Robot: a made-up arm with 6 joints.
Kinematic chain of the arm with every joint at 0, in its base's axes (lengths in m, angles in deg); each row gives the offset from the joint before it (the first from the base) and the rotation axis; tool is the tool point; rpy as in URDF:
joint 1: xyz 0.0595 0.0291 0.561 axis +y
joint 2: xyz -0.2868 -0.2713 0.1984 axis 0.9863 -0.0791 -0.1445
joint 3: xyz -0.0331 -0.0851 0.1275 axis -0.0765 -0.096 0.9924
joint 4: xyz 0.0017 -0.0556 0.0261 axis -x
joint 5: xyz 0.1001 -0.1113 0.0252 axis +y
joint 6: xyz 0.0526 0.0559 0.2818 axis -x
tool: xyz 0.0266 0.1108 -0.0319 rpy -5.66 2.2 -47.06
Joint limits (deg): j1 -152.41..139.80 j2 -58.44..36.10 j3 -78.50..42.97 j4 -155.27..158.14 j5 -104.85..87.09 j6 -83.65..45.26
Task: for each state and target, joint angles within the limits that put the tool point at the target. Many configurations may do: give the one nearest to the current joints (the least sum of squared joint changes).
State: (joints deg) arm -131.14 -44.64 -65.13 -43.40 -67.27 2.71
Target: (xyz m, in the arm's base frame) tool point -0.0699 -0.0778 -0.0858
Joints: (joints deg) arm -125.74 -43.22 -66.87 -39.34 -77.19 6.53
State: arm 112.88 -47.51 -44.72 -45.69 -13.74 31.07
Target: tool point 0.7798 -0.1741 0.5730
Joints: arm 112.03 -54.59 -40.48 -40.72 -13.66 32.13
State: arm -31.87 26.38 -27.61 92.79 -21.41 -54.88
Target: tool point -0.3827 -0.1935 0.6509
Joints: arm -58.32 36.10 -30.37 85.99 -28.57 -48.54
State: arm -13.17 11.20 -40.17 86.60 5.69 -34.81
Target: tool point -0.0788 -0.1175 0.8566
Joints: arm -14.96 2.19 -24.91 87.77 -5.63 -39.58
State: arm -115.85 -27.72 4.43 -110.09 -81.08 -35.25
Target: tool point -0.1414 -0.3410 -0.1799
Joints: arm -121.46 -43.45 -10.72 -92.34 -75.86 -45.31
